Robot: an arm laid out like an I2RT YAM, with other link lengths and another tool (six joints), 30 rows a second.
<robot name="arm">
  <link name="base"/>
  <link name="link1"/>
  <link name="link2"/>
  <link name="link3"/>
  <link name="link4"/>
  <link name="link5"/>
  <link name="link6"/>
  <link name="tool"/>
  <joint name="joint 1" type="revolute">
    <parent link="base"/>
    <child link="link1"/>
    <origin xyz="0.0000 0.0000 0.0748" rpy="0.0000 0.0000 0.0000"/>
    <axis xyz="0 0 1"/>
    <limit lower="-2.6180" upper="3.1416"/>
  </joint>
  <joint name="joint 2" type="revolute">
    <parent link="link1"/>
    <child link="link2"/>
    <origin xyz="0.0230 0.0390 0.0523" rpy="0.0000 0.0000 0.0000"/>
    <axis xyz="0 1 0"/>
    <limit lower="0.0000" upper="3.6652"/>
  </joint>
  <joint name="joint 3" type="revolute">
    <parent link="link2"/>
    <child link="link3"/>
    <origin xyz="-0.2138 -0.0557 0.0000" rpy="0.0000 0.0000 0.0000"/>
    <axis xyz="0 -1 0"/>
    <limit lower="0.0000" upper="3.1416"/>
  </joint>
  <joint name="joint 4" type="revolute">
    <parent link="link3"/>
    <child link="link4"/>
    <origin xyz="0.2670 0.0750 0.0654" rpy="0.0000 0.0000 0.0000"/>
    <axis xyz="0 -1 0"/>
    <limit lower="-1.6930" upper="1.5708"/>
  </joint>
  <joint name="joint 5" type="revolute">
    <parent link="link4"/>
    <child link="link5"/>
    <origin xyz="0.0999 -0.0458 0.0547" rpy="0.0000 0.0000 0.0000"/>
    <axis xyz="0 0 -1"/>
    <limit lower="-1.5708" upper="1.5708"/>
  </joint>
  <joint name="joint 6" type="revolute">
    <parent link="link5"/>
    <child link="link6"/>
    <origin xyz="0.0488 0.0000 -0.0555" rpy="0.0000 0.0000 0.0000"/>
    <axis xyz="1 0 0"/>
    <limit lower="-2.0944" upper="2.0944"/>
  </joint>
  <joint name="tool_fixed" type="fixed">
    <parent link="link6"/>
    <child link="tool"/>
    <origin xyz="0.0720 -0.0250 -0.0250" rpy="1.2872 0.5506 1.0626"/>
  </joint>
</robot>
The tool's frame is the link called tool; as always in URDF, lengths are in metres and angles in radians.
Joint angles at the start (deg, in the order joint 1, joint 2, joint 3, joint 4, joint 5, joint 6): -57.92 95.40 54.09 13.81 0.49 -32.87
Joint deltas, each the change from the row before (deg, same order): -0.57 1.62 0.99 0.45 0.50 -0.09; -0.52 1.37 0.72 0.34 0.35 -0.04; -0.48 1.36 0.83 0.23 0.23 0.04; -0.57 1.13 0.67 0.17 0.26 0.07; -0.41 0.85 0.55 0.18 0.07 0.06; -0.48 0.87 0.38 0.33 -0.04 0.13; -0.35 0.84 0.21 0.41 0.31 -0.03; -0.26 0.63 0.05 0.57 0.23 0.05; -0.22 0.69 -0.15 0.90 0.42 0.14
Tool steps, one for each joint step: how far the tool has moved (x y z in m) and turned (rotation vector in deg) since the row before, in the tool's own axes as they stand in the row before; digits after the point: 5 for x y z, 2 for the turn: 0.00146 -0.00599 0.00492 0.98 -0.21 -0.26; 0.00232 -0.00569 0.00373 0.87 -0.01 -0.18; 0.00217 -0.00495 0.00391 0.76 0.04 -0.06; 0.00155 -0.00575 0.00329 0.88 -0.01 -0.04; 0.00089 -0.00372 0.00275 0.51 -0.04 0.04; 0.00176 -0.00449 0.00246 0.53 0.01 0.15; 0.00244 -0.00449 0.00178 0.65 -0.02 -0.15; 0.00184 -0.00332 0.00134 0.46 -0.16 -0.02; 0.00267 -0.00372 0.00098 0.60 -0.28 0.00
